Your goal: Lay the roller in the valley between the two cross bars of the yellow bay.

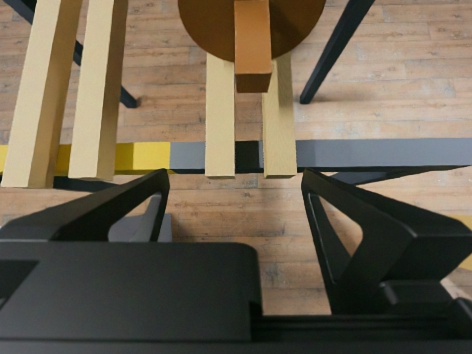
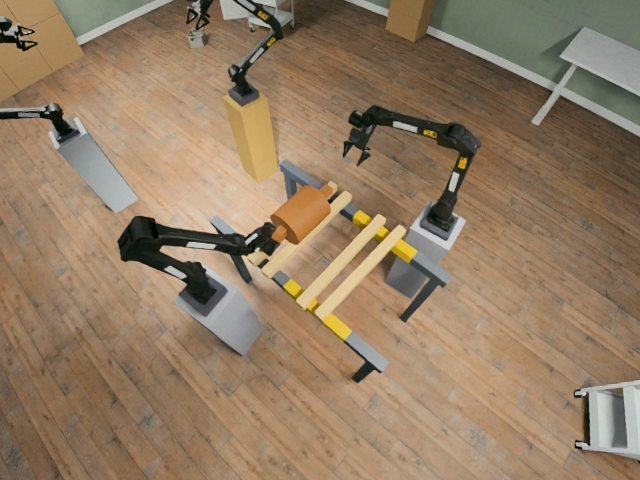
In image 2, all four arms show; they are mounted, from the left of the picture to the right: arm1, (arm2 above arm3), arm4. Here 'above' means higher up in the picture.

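The orange-brown roller point(image 1: 252, 45) point(image 2: 300, 214) lies along two pale cross bars at the grey part of the stand, a square handle at each end. Two other parallel bars point(image 1: 95, 95) point(image 2: 341, 262) cross the yellow bay point(image 1: 142, 156) point(image 2: 337, 326), a gap between them. Arm4's gripper point(image 1: 236, 175) point(image 2: 352, 159) is open and empty, above and away from the roller's upper-right handle. Arm3's gripper point(image 2: 269, 243) is at the lower-left handle; its fingers are mostly hidden. Arm1's gripper point(image 2: 35, 38) and arm2's gripper point(image 2: 194, 24) are open, far from the roller.
The stand has two long rails point(image 1: 380, 151) point(image 2: 367, 352) on dark legs. Arm3's grey pedestal point(image 2: 235, 322) is beside the near rail, arm4's pedestal point(image 2: 428, 241) beside the far rail. Arm2's yellow pedestal point(image 2: 254, 139) stands behind. A white cart point(image 2: 594, 418) is at the lower right.
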